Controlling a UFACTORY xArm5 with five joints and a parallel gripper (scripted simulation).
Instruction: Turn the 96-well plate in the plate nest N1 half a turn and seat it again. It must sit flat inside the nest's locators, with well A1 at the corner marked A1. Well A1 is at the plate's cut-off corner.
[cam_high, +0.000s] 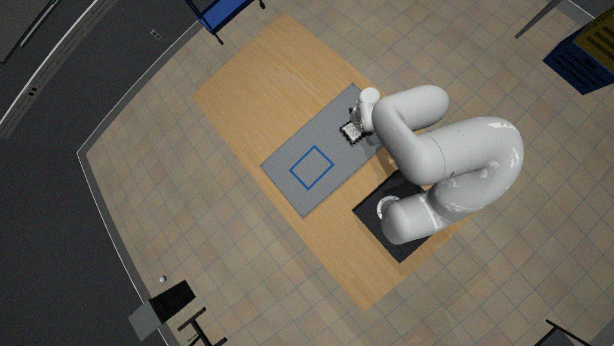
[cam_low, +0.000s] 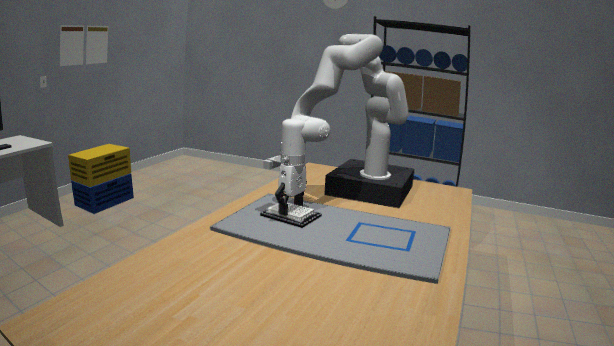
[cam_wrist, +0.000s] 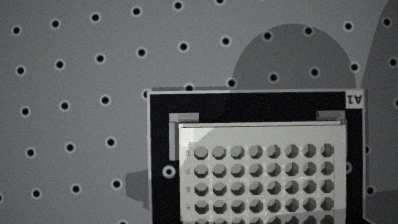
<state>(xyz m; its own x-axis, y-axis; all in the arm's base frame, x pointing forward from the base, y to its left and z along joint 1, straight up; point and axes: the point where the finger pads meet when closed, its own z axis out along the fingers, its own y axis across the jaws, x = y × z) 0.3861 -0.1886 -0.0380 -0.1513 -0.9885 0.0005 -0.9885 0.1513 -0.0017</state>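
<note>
My hand is 1 cm above the white 96-well plate. From my hand the other things lie so: black plate nest 2 cm below; A1 mark 6 cm behind, 7 cm to the right, 2 cm below.
</note>
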